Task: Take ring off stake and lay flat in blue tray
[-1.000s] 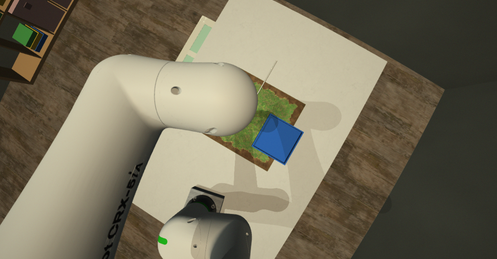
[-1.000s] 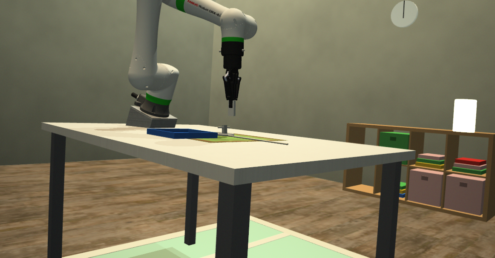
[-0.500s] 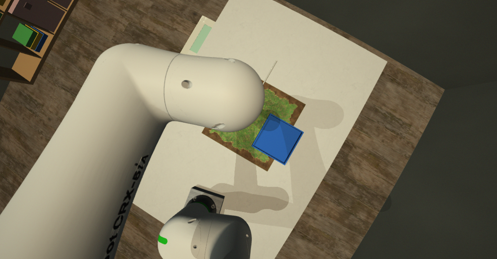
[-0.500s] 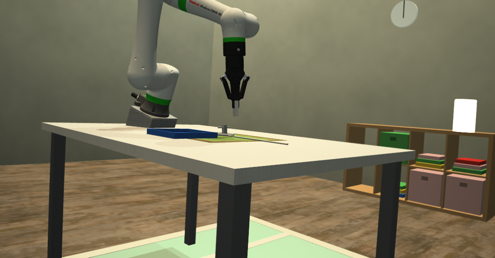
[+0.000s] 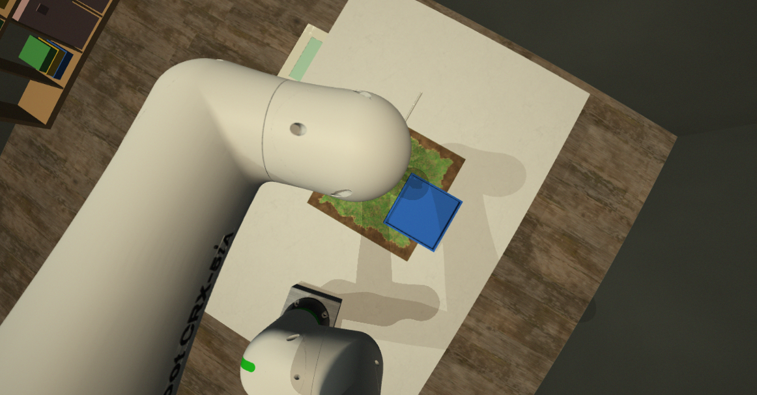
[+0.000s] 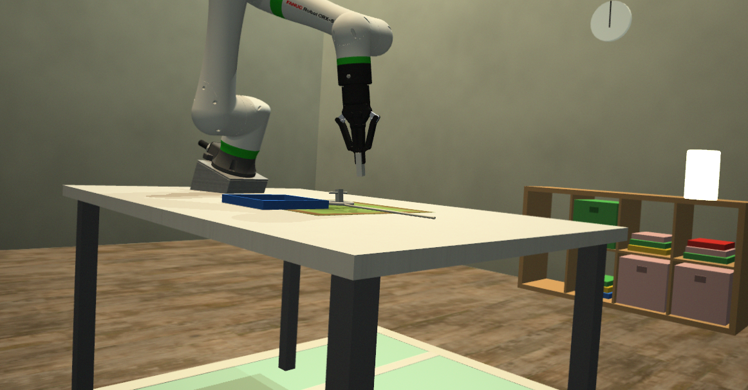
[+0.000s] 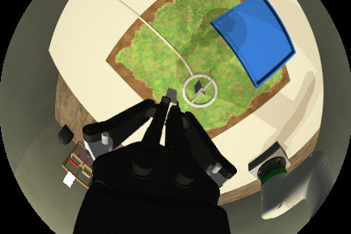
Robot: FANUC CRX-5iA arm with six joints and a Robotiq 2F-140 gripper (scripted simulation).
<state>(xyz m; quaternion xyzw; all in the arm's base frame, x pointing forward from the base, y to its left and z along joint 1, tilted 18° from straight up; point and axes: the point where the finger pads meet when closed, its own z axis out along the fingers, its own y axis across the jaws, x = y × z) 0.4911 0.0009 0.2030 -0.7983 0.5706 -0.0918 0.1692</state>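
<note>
My gripper is now 100 mm above the short grey stake, 50 mm past it and 20 mm to the left of it. From my hand the other things lie so: blue tray: 240 mm to the right, 110 mm below, 80 mm behind; grass mat: 130 mm below, 90 mm to the right, 30 mm behind; ring: 110 mm below, 60 mm behind, 20 mm to the right.
</note>
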